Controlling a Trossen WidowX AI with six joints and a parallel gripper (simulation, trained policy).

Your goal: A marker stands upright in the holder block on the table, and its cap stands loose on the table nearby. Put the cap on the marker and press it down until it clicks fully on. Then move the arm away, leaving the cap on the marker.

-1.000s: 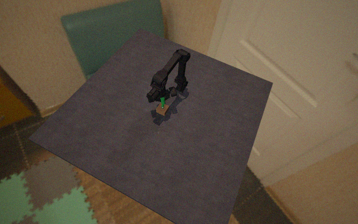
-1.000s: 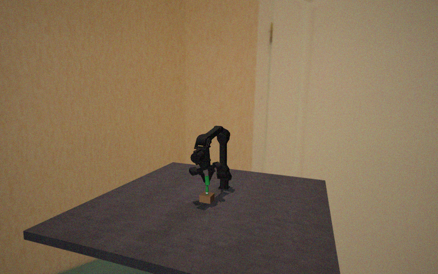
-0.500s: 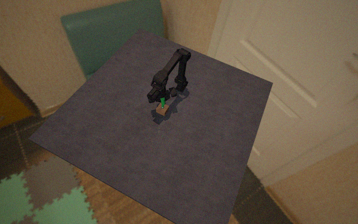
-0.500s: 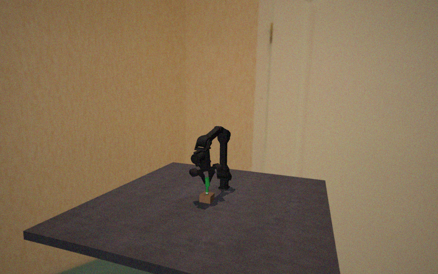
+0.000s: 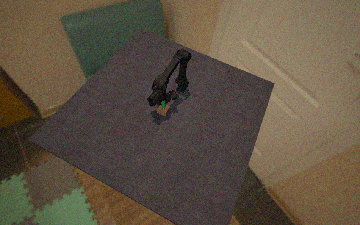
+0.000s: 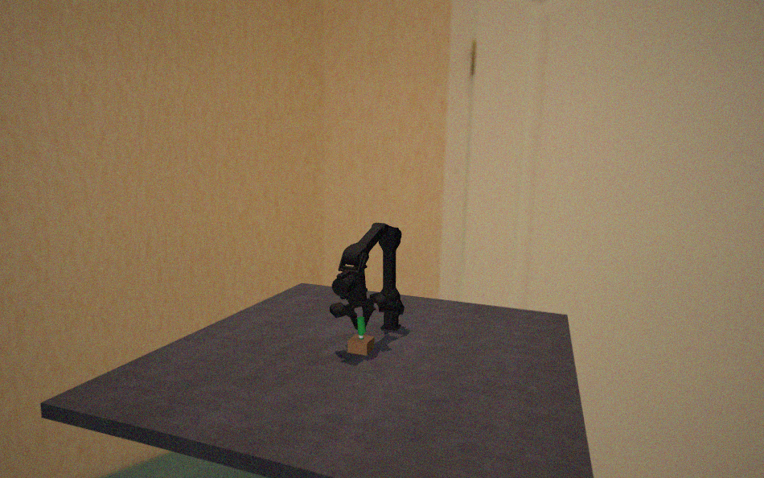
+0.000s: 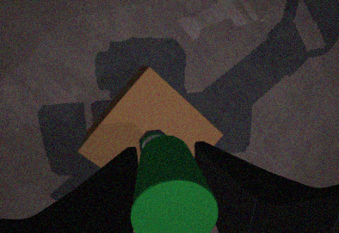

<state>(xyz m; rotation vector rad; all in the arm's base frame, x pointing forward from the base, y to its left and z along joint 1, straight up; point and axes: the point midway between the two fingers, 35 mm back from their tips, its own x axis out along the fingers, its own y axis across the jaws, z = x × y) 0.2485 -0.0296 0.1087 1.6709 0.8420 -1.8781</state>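
Now: gripper tip 10 mm short of the holder block, 10 mm to the right of it and 50 mm above it. From my gripper tip the other things lie so: green cap (10 mm ahead, 10 mm above).
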